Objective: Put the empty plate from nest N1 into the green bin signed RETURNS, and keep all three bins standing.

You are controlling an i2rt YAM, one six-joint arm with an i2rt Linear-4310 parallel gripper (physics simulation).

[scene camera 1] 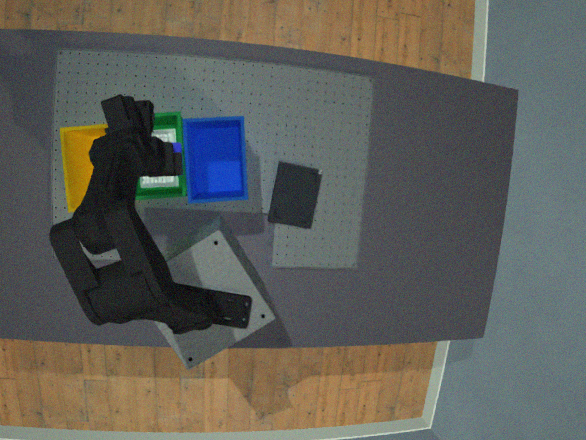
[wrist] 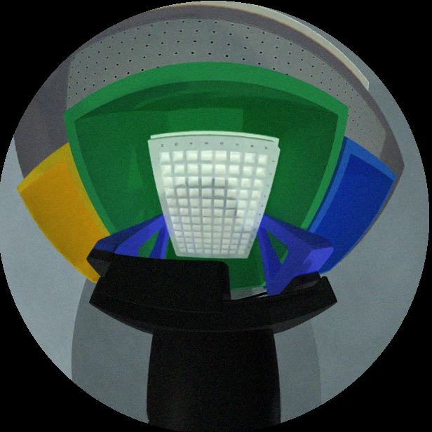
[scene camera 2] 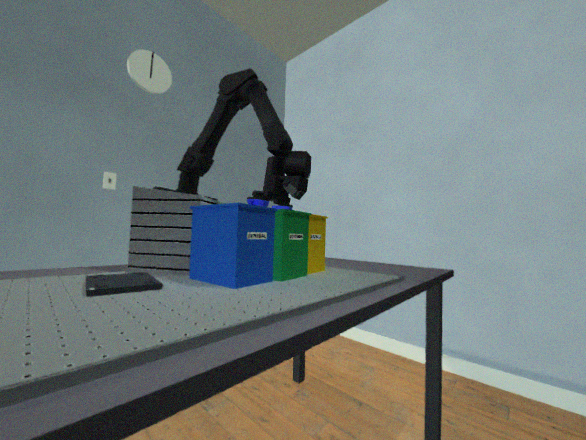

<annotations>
blue bin: scene camera 1 215,156; wrist; scene camera 2
yellow bin: scene camera 1 76,142; wrist 53,193; scene camera 2 317,224
green bin: scene camera 1 169,120; wrist 107,131; scene camera 2 290,260
same spot on dark nest: (scene camera 1: 295,194) = (scene camera 2: 123,279)
same spot on blue bin: (wrist: 360,183) = (scene camera 2: 227,222)
</annotations>
